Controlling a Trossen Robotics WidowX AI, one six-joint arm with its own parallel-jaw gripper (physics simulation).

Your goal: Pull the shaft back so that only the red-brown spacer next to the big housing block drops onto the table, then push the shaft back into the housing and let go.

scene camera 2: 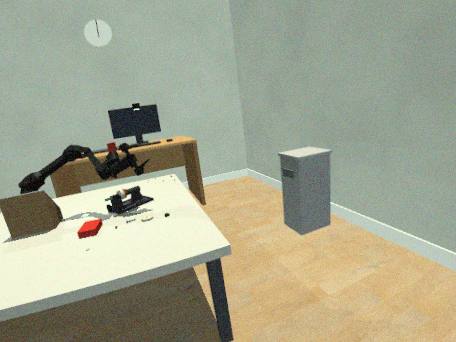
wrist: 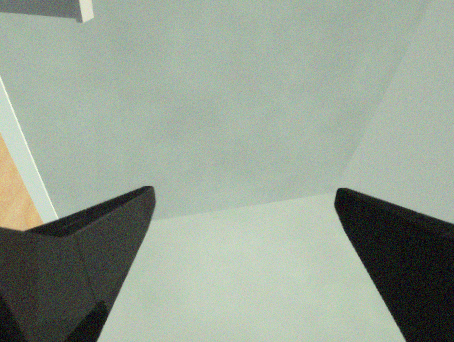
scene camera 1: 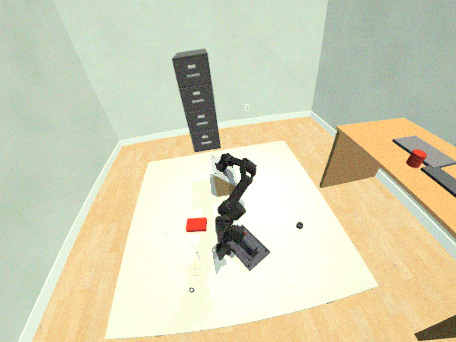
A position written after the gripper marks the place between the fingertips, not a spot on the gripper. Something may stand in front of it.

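Note:
Scene camera 1 shows the gripper [scene camera 1: 219, 251] open and holding nothing. The wrist view shows it as well, with the gripper [wrist: 245, 196] visible there.

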